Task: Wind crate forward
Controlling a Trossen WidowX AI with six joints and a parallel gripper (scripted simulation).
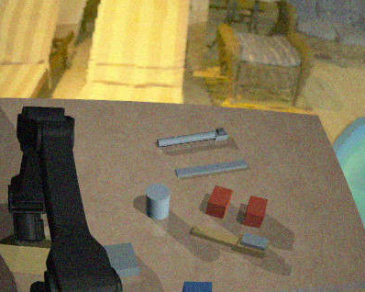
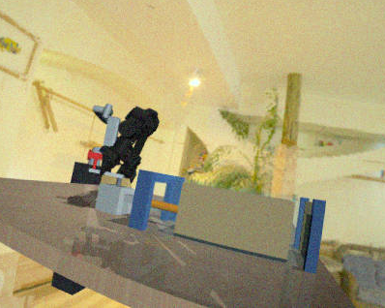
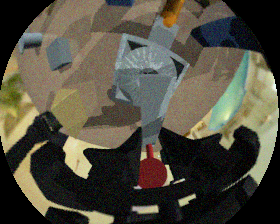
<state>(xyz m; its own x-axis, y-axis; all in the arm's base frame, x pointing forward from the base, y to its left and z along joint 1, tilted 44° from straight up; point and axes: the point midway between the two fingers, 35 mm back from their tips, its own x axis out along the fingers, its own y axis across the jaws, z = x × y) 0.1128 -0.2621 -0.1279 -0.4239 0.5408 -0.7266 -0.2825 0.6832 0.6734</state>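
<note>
Now: gripper tip 20 mm below the winch handle. Also, from my gripper tip: grey winch 50 mm ahead, 10 mm to the left, 80 mm below; then blue frame 220 mm ahead, 10 mm to the left, 10 mm below; then red spool-shaped piece 30 mm behind, 10 mm to the right, 50 mm above.
</note>
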